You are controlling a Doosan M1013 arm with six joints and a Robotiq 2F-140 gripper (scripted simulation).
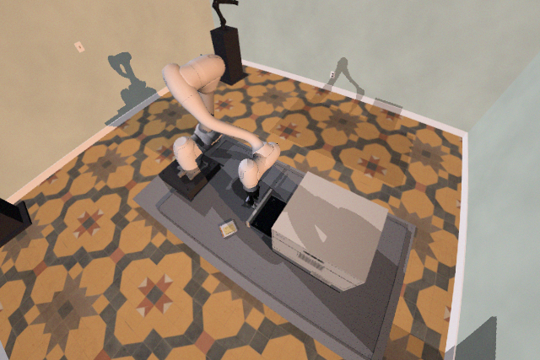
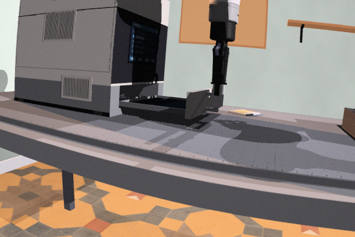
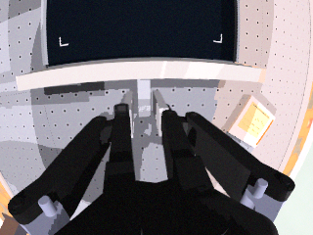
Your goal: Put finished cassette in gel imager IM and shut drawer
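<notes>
My hand is 40 mm past the cassette, 230 mm to the left of it and 70 mm above it.
</notes>
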